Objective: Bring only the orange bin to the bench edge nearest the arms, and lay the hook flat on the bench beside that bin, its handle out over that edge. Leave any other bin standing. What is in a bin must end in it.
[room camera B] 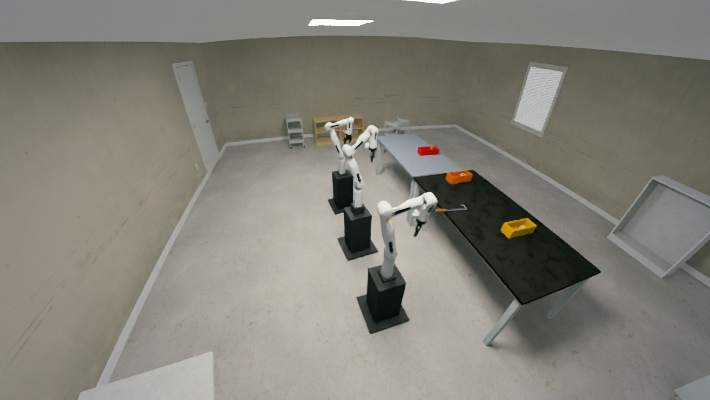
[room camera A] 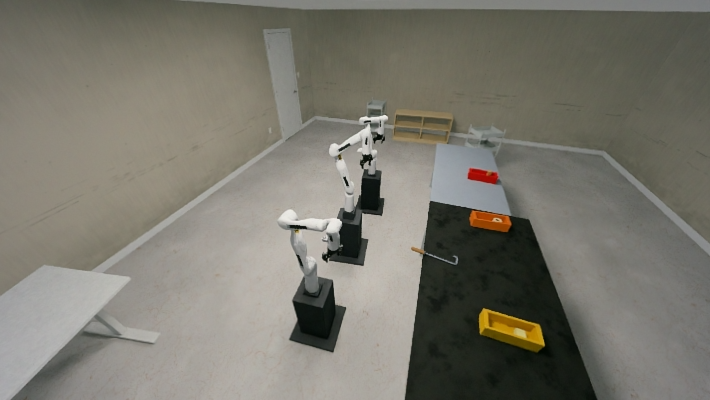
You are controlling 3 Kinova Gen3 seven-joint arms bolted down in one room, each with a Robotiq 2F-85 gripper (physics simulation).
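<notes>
The orange bin (room camera A: 484,228) (room camera B: 454,180) stands upright near the far end of the black bench (room camera A: 470,290) (room camera B: 525,280), toward the side away from the arms, with a small pale thing inside. The hook (room camera A: 440,258) (room camera B: 454,209) lies flat on the bench, its wooden handle out over the edge nearest the arms, apart from the bin. The front arm's gripper (room camera A: 331,257) (room camera B: 417,231), the middle arm's gripper (room camera A: 366,161) (room camera B: 372,155) and the back arm's gripper (room camera A: 379,138) (room camera B: 348,138) hang off the bench, clear of hook and bins. Their fingers are too small to judge.
A yellow bin (room camera A: 505,337) (room camera B: 515,231) with a pale block stands nearer on the black bench. A red bin (room camera A: 481,177) (room camera B: 428,151) with something inside stands on the grey-blue table (room camera A: 452,175) (room camera B: 405,150) behind. A wooden shelf (room camera A: 423,114) (room camera B: 338,118) stands at the back wall.
</notes>
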